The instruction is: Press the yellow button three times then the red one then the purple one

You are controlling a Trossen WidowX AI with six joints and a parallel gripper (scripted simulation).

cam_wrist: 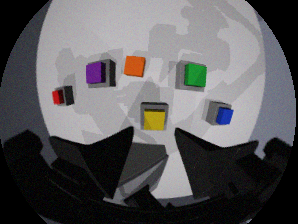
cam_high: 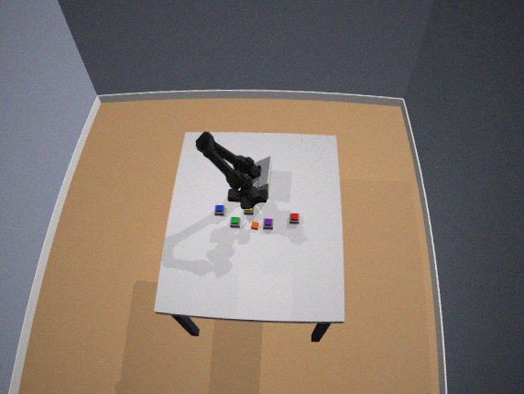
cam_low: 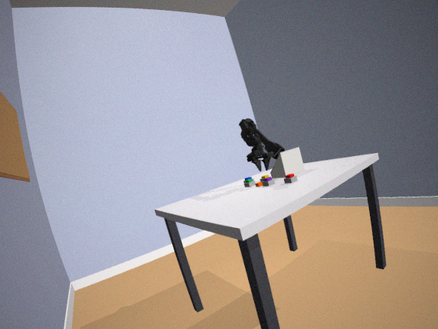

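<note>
The yellow button is 30 mm below my gripper tip. The rest, counted from my gripper tip: green button (80 mm ahead, 70 mm to the right, 30 mm below); purple button (80 mm ahead, 100 mm to the left, 30 mm below); orange block (90 mm ahead, 30 mm to the left, 60 mm below).
</note>
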